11 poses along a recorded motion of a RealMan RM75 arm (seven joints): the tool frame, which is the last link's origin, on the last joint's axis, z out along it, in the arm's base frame.
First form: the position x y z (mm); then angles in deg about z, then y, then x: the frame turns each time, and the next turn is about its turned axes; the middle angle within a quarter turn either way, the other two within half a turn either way.
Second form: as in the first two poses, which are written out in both.
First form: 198 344 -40 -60.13 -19.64 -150.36
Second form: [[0.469 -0.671 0.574], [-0.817 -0.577 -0.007], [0.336 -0.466 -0.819]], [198 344 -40]
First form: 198 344 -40 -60.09 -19.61 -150.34
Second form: [[0.470 -0.670 0.574], [-0.817 -0.577 -0.006], [0.336 -0.466 -0.819]], [198 344 -40]
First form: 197 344 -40 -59.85 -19.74 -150.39
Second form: [[0.473 -0.668 0.575], [-0.814 -0.581 -0.006], [0.338 -0.465 -0.818]], [197 344 -40]
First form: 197 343 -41 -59.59 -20.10 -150.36
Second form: [[0.475 -0.664 0.578], [-0.810 -0.587 -0.007], [0.344 -0.464 -0.816]], [197 343 -41]
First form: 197 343 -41 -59.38 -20.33 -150.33
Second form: [[0.478 -0.660 0.580], [-0.807 -0.591 -0.008], [0.347 -0.464 -0.815]], [197 343 -41]
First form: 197 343 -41 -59.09 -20.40 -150.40
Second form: [[0.481 -0.658 0.579], [-0.804 -0.594 -0.006], [0.349 -0.463 -0.815]], [197 343 -41]
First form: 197 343 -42 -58.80 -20.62 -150.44
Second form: [[0.485 -0.654 0.581], [-0.801 -0.599 -0.006], [0.352 -0.462 -0.814]], [197 343 -42]
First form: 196 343 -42 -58.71 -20.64 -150.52
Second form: [[0.486 -0.654 0.580], [-0.800 -0.600 -0.007], [0.352 -0.461 -0.815]], [196 343 -42]
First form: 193 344 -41 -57.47 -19.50 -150.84
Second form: [[0.507 -0.649 0.568], [-0.795 -0.607 0.016], [0.334 -0.459 -0.823]], [193 344 -41]
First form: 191 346 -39 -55.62 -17.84 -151.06
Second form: [[0.538 -0.639 0.551], [-0.786 -0.617 0.052], [0.306 -0.461 -0.833]], [191 346 -39]
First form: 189 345 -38 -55.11 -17.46 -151.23
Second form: [[0.546 -0.636 0.545], [-0.782 -0.620 0.060], [0.300 -0.459 -0.836]], [189 345 -38]
